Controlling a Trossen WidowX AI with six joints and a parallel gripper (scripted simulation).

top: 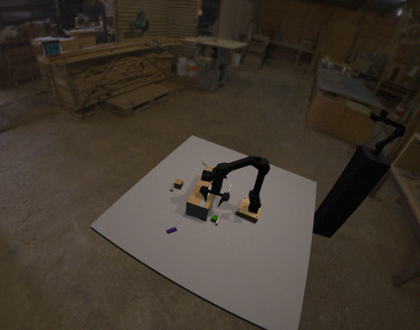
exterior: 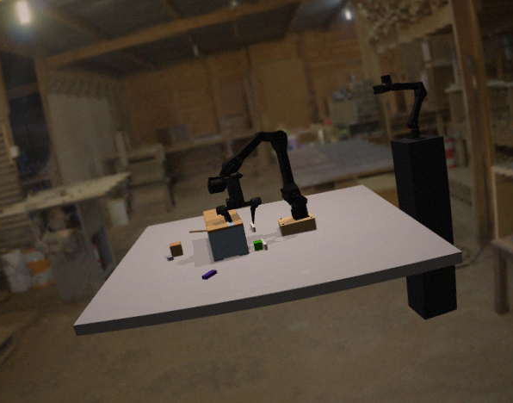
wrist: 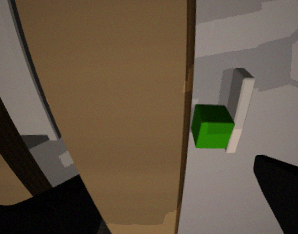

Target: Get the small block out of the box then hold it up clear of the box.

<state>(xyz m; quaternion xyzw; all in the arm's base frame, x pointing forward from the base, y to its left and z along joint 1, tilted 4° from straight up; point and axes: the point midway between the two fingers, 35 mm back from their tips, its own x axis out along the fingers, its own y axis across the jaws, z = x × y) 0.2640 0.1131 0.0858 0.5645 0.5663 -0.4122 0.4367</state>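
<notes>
My gripper tip is now 8 cm above the block, 4 cm to the right of it and 4 cm past it. Also, from my gripper tip: thin wooden stick (45 cm to the right, 17 cm ahead, 9 cm below).
</notes>
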